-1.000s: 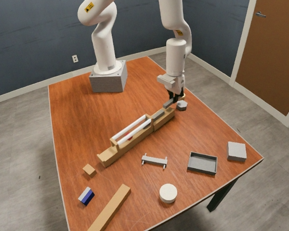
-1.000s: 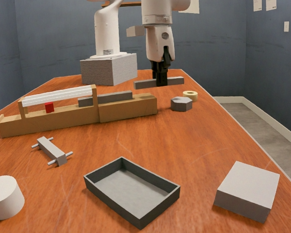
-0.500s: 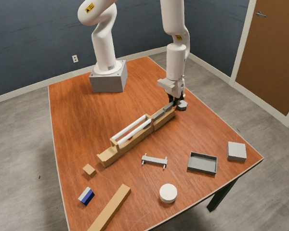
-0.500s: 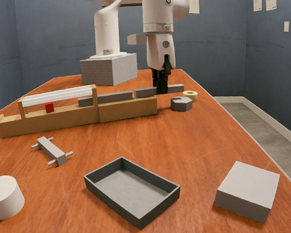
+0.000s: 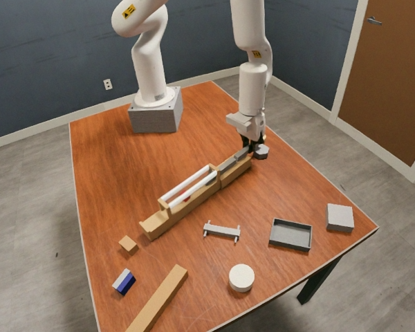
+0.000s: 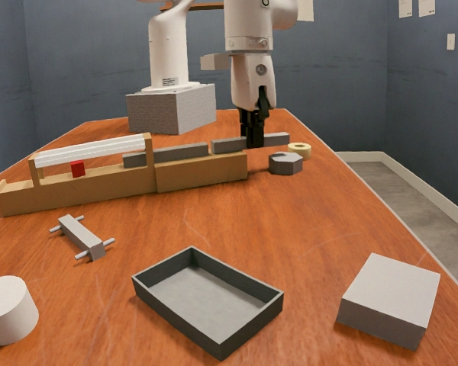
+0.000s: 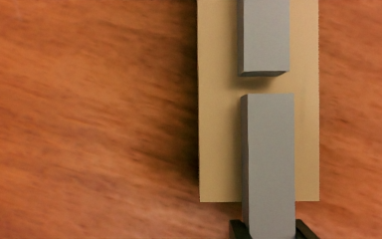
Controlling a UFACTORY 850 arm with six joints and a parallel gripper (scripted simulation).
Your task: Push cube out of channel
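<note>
The yellow ring lies 6 cm behind my hand, 12 cm to the left of it and 6 cm below it. The rest, counted from my hand: grey bar (1 cm below); then red cube (4 cm ahead, 32 cm to the right, 1 cm below); then grey pegged block (19 cm ahead, 29 cm to the right, 6 cm below).
</note>
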